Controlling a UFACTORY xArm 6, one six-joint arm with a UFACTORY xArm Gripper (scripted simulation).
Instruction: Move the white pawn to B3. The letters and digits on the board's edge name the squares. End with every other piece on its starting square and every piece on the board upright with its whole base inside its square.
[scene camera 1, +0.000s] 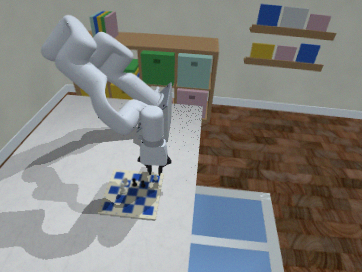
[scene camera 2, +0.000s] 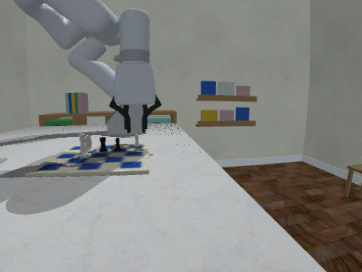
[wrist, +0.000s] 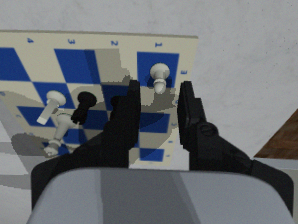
blue-and-cream chessboard: scene camera 1 137, 202; scene camera 2; wrist
same spot on blue-and-cream chessboard: (wrist: 103, 63) = (scene camera 2: 115, 146)
